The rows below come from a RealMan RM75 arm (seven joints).
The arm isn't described. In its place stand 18 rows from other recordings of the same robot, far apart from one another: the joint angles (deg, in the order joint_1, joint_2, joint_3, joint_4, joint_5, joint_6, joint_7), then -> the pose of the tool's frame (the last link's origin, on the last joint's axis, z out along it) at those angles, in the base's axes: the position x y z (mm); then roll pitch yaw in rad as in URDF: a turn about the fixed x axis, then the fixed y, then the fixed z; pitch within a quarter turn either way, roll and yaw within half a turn.
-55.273, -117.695, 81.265, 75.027, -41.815, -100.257, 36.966 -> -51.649 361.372 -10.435 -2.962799 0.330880 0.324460
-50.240, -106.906, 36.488, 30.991, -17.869, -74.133, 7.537 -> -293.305 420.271 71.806 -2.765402 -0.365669 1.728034
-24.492, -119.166, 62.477, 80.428, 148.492, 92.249, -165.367 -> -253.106 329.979 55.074 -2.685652 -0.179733 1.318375
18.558, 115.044, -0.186, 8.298, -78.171, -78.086, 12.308 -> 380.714 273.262 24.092 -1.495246 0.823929 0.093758
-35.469, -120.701, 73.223, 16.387, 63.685, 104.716, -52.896 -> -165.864 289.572 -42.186 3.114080 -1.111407 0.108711
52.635, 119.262, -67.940, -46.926, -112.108, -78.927, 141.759 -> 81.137 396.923 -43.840 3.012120 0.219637 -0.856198
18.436, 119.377, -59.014, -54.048, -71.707, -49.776, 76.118 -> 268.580 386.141 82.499 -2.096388 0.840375 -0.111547
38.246, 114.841, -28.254, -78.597, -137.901, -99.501, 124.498 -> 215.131 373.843 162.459 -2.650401 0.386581 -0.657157
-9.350, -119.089, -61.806, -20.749, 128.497, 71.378, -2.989 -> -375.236 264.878 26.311 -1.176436 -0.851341 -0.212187
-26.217, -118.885, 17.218, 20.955, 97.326, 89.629, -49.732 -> -298.901 318.485 30.247 -2.244084 -0.916164 -0.056808
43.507, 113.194, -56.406, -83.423, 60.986, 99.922, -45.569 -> 80.458 373.235 98.984 -2.935627 0.227712 -0.355416
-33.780, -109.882, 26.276, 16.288, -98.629, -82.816, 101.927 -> -278.987 384.025 93.521 -2.673028 -1.245751 0.469996
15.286, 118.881, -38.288, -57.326, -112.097, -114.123, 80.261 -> 280.293 240.271 60.375 -3.079868 0.540846 -0.319590
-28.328, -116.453, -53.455, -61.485, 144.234, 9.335, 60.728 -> -125.792 367.673 -100.934 -2.202833 0.129193 -0.457951
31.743, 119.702, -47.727, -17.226, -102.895, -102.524, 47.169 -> 228.449 269.710 -50.202 -3.098803 0.794424 -0.047439
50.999, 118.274, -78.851, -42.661, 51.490, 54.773, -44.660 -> 146.078 434.306 -61.246 -2.740594 0.123635 -0.611820
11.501, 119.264, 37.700, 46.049, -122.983, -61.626, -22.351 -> 231.562 287.899 -69.538 -1.660767 0.769453 0.191558
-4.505, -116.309, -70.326, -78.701, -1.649, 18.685, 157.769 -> -255.677 332.020 -23.998 -2.199900 -0.584810 0.672987
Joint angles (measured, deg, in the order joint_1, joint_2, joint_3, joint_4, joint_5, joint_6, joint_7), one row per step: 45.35, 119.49, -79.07, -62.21, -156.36, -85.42, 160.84; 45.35, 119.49, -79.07, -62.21, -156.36, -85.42, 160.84; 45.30, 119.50, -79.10, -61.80, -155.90, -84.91, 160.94; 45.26, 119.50, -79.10, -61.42, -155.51, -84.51, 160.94; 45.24, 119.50, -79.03, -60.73, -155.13, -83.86, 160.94; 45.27, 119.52, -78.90, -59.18, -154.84, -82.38, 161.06; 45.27, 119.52, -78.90, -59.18, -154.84, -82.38, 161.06; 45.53, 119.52, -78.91, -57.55, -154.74, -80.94, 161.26; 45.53, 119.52, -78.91, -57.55, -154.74, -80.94, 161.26; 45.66, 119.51, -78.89, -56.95, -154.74, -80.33, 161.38; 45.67, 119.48, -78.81, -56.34, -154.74, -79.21, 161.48; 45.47, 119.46, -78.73, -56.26, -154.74, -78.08, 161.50; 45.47, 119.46, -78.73, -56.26, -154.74, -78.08, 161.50; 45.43, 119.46, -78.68, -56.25, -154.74, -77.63, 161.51; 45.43, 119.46, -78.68, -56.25, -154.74, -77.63, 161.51; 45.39, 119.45, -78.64, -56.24, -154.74, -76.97, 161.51; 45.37, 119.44, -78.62, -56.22, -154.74, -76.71, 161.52
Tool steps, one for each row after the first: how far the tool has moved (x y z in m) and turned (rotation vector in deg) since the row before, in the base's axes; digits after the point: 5 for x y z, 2 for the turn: 0.00000, 0.00000, 0.00000, 0.00, 0.00, 0.00; 0.00058, 0.00008, -0.00155, 0.10, 0.50, -0.21; 0.00066, 0.00001, -0.00125, 0.03, 0.40, -0.17; 0.00159, 0.00029, -0.00163, 0.13, 0.44, -0.31; 0.00412, 0.00113, -0.00305, 0.49, 0.45, -0.66; 0.00000, 0.00000, 0.00000, 0.00, 0.00, 0.00; 0.00336, 0.00153, -0.00305, 0.44, 0.14, -0.50; 0.00000, 0.00000, 0.00000, 0.00, 0.00, 0.00; 0.00108, 0.00093, -0.00094, 0.28, 0.05, -0.15; 0.00165, 0.00186, -0.00066, 0.72, 0.18, -0.01; 0.00094, 0.00207, 0.00026, 0.94, 0.28, 0.31; 0.00000, 0.00000, 0.00000, 0.00, 0.00, 0.00; -0.00001, 0.00099, 0.00014, 0.39, 0.13, 0.17; 0.00000, 0.00000, 0.00000, 0.00, 0.00, 0.00; -0.00014, 0.00151, 0.00023, 0.55, 0.16, 0.30; 0.00006, 0.00058, 0.00012, 0.22, 0.06, 0.09
